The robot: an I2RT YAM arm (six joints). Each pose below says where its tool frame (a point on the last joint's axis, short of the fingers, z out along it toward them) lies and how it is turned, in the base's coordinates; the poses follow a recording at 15 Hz.
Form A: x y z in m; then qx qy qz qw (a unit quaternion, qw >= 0).
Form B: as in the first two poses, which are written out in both.
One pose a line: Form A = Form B
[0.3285 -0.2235 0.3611 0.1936 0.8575 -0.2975 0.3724] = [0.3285 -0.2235 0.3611 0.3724 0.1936 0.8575 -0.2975]
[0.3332 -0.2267 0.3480 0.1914 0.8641 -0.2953 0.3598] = [0.3332 -0.2267 0.3480 0.3598 0.1914 0.8641 -0.2953]
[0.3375 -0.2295 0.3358 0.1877 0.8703 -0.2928 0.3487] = [0.3375 -0.2295 0.3358 0.3487 0.1877 0.8703 -0.2928]
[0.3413 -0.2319 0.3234 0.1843 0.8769 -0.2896 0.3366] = [0.3413 -0.2319 0.3234 0.3366 0.1843 0.8769 -0.2896]
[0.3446 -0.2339 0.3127 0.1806 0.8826 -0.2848 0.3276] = [0.3446 -0.2339 0.3127 0.3276 0.1806 0.8826 -0.2848]
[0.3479 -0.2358 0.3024 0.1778 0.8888 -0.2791 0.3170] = [0.3479 -0.2358 0.3024 0.3170 0.1778 0.8888 -0.2791]
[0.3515 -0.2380 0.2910 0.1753 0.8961 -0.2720 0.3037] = [0.3515 -0.2380 0.2910 0.3037 0.1753 0.8961 -0.2720]
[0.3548 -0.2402 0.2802 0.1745 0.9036 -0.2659 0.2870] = [0.3548 -0.2402 0.2802 0.2870 0.1745 0.9036 -0.2659]
